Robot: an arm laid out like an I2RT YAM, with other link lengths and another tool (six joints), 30 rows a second.
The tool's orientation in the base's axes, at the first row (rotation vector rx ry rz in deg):
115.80, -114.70, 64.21
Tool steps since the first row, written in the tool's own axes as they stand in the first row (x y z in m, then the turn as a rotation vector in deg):
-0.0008, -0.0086, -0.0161, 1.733, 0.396, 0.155
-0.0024, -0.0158, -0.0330, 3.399, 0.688, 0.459
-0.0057, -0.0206, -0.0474, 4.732, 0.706, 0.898
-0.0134, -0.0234, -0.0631, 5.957, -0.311, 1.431
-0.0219, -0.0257, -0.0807, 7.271, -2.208, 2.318
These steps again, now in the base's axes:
0.0009, 0.0105, 0.0149, -0.503, -1.583, 0.653
0.0003, 0.0219, 0.0294, -0.841, -3.175, 1.205
-0.0012, 0.0330, 0.0402, -0.834, -4.523, 1.596
-0.0044, 0.0482, 0.0486, 0.153, -5.685, 2.299
-0.0089, 0.0650, 0.0579, 2.067, -6.988, 3.164

